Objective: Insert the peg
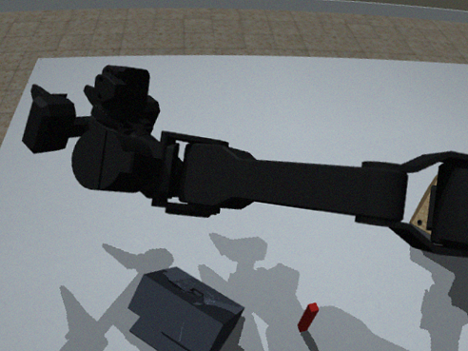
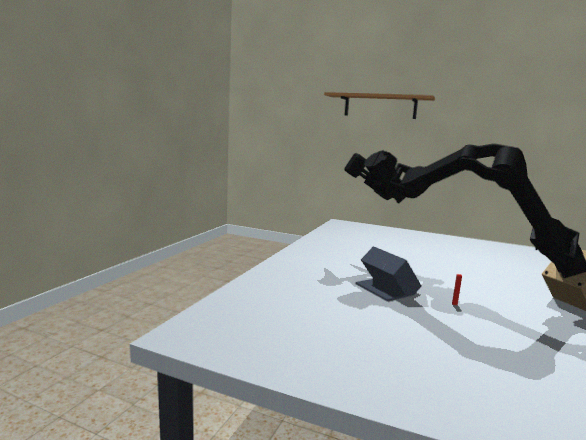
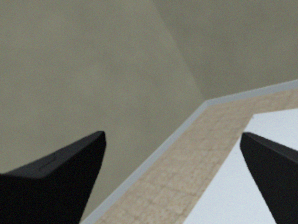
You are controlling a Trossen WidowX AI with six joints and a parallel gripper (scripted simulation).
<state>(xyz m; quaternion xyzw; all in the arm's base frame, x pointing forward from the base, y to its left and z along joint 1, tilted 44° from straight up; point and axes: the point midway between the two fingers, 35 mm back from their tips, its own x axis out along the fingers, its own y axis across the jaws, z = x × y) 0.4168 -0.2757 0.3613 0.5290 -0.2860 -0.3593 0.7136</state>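
Now: the red peg 330 mm behind my hand, 250 mm below it and 180 mm to the left of it. Round my hand: flat base plate (290 mm below, 180 mm to the left, 140 mm behind).
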